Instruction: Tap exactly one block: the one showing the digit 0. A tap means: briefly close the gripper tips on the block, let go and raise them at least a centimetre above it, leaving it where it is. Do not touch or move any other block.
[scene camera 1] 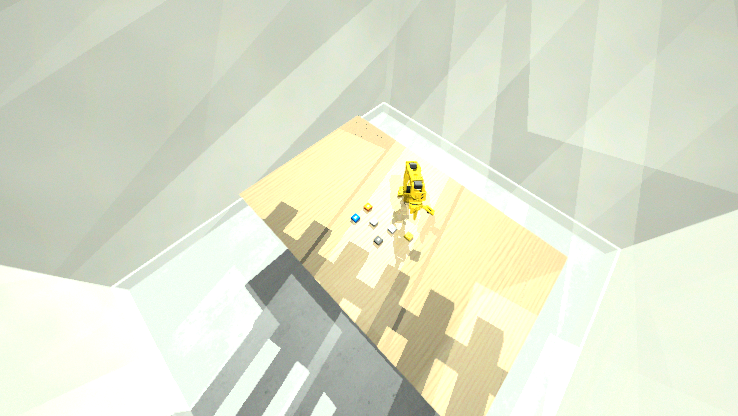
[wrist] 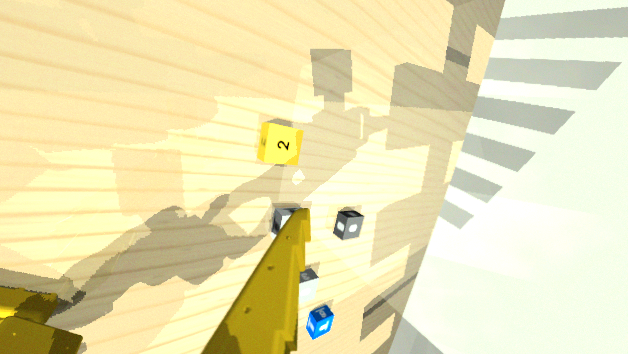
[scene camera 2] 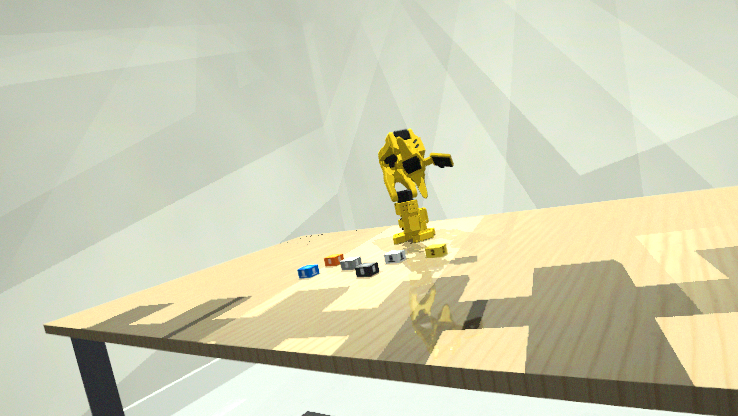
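Observation:
My gripper (scene camera 1: 423,213) (scene camera 2: 439,178) is fully open and empty, high above the table near the arm's base. In the wrist view its notched fixed jaw (wrist: 270,280) partly covers two light blocks. A black block (scene camera 1: 378,240) (scene camera 2: 366,270) (wrist: 348,225) has blurred white marks. A blue block (scene camera 1: 355,218) (scene camera 2: 308,271) (wrist: 320,322) and an orange block (scene camera 1: 367,207) (scene camera 2: 333,259) also have digits too small to read surely. The orange one does not show in the wrist view. I cannot tell which block shows 0.
A yellow block (scene camera 1: 408,236) (scene camera 2: 436,250) (wrist: 283,144) shows 2. One light block (scene camera 1: 391,229) (scene camera 2: 394,256) (wrist: 280,221) lies between yellow and black; another (scene camera 1: 373,223) (scene camera 2: 350,263) (wrist: 308,287) lies nearer orange and blue. All stand on the wooden table (scene camera 1: 490,248) (scene camera 2: 594,242), under patchy shadows.

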